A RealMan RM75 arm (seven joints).
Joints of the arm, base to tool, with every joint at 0 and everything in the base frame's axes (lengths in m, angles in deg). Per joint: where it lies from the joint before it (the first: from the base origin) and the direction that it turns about. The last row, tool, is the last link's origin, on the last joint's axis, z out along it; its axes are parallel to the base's.
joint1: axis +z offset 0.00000 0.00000 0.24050
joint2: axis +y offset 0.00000 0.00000 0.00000
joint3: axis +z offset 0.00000 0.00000 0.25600
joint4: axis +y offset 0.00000 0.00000 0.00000
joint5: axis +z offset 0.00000 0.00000 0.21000
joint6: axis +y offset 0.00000 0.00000 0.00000
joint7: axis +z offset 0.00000 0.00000 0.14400
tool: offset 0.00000 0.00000 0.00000
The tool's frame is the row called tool.
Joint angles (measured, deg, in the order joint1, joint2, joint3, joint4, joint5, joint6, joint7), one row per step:
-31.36 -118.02 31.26 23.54 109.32 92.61 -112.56
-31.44 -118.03 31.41 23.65 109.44 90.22 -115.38
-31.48 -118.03 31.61 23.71 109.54 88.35 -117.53
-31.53 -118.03 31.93 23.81 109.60 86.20 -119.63
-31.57 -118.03 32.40 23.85 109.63 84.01 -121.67
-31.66 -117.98 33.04 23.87 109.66 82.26 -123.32
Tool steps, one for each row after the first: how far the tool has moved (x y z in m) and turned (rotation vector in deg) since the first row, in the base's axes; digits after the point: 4 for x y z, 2 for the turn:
-0.0038 0.0044 -0.0011 -0.65 0.45 3.44
-0.0069 0.0075 -0.0021 -1.14 0.82 6.09
-0.0104 0.0111 -0.0031 -1.43 1.38 8.82
-0.0141 0.0144 -0.0043 -1.74 1.96 11.52
-0.0167 0.0171 -0.0055 -2.10 2.58 13.51

